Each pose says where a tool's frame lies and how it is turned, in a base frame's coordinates. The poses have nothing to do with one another.
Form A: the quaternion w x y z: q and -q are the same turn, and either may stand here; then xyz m.
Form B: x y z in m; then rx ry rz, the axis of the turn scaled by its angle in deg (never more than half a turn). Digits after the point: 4 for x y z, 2 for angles.
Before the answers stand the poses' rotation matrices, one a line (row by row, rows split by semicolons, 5 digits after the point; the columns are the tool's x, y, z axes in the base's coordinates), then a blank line. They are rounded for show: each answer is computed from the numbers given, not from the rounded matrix.
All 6 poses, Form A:
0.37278, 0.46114, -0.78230, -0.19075, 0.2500, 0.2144, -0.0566
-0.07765, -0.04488, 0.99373, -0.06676, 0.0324, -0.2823, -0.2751
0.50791, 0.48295, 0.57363, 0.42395, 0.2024, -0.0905, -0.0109
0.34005, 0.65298, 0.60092, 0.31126, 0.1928, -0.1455, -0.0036
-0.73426, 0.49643, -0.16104, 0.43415, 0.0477, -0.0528, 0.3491
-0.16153, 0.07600, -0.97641, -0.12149, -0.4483, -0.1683, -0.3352
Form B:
-0.29677 -0.57929 -0.75918; -0.86372 0.50193 -0.04536; 0.40733 0.64226 -0.64930
-0.98391 -0.09957 -0.14833; -0.07883 0.98706 -0.13965; 0.16032 -0.12571 -0.97903
-0.01757 0.12341 0.99220; 0.98473 0.17405 -0.00421; -0.17321 0.97697 -0.12459
0.08403 0.57309 0.81518; 0.99646 -0.04653 -0.07001; -0.00219 0.81817 -0.57497
0.57116 0.47767 0.66754; -0.79745 0.13014 0.58919; 0.19456 -0.86885 0.45525
-0.93626 -0.18766 0.29697; -0.10917 0.95893 0.26180; -0.33390 0.21269 -0.91830

0.2500, 0.2144, -0.0566, 67.70, -114.85, -28.00
0.0324, -0.2823, -0.2751, 7.70, -170.54, 11.46
0.2024, -0.0905, -0.0109, 66.69, 79.21, 58.54
0.1928, -0.1455, -0.0036, 97.38, 89.61, 46.42
0.0477, -0.0528, 0.3491, -62.53, 20.28, -54.69
-0.4483, -0.1683, -0.3352, -12.43, 159.70, 19.87

